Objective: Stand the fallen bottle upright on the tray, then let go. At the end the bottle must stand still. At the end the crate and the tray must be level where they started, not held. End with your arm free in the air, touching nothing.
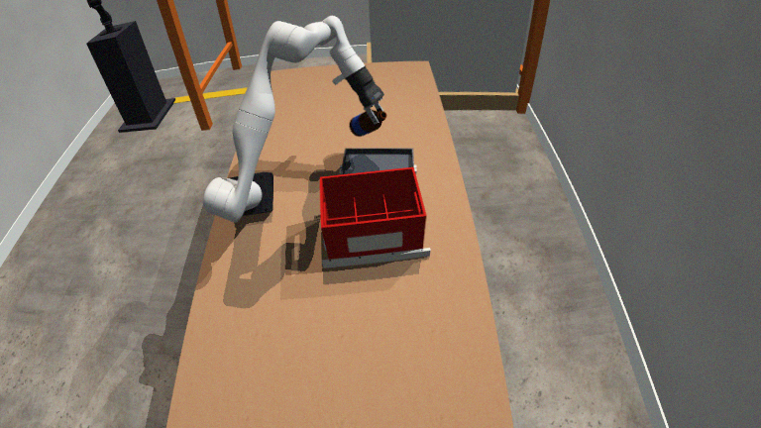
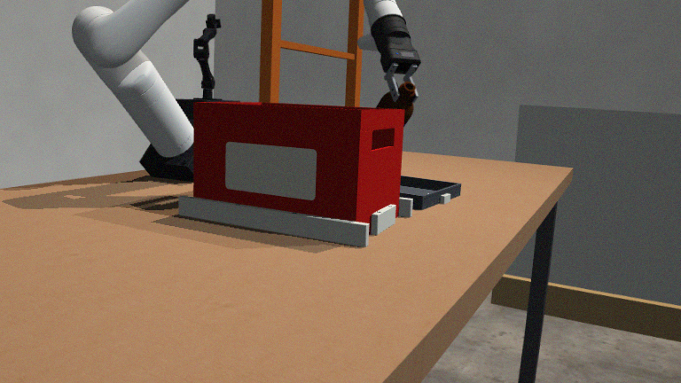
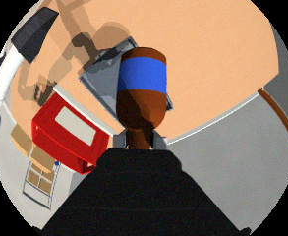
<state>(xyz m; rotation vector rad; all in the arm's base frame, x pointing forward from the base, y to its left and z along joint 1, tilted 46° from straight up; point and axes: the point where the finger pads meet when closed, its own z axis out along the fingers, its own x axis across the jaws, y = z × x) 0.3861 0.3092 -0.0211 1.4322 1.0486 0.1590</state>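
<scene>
My hand is 30 mm past the brown bottle, 20 mm to the right of it and 40 mm above it. Also, from my hand: dark grey tray: 10 mm behind, 50 mm to the right, 190 mm below; then red crate: 20 mm behind, 330 mm to the right, 120 mm below.
</scene>
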